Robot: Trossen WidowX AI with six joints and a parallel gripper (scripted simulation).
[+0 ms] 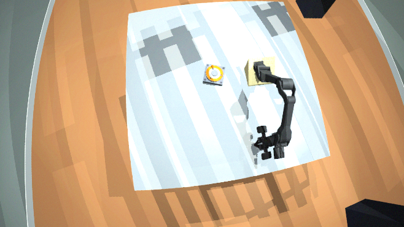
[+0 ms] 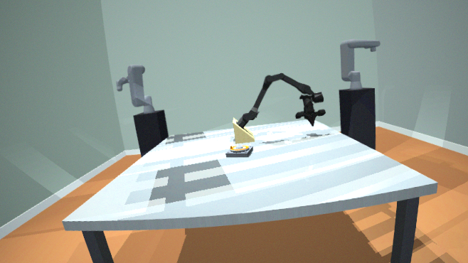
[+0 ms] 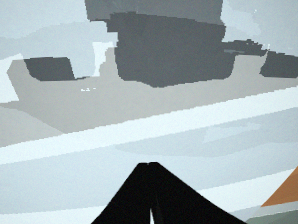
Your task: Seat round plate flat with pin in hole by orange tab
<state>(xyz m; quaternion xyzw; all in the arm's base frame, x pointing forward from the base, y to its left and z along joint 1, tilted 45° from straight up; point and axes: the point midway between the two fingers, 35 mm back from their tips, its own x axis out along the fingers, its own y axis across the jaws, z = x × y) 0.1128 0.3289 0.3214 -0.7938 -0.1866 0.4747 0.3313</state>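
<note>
My gripper tip is now 14 cm short of the base, 48 cm to the left of it and 4 cm above it.
</note>
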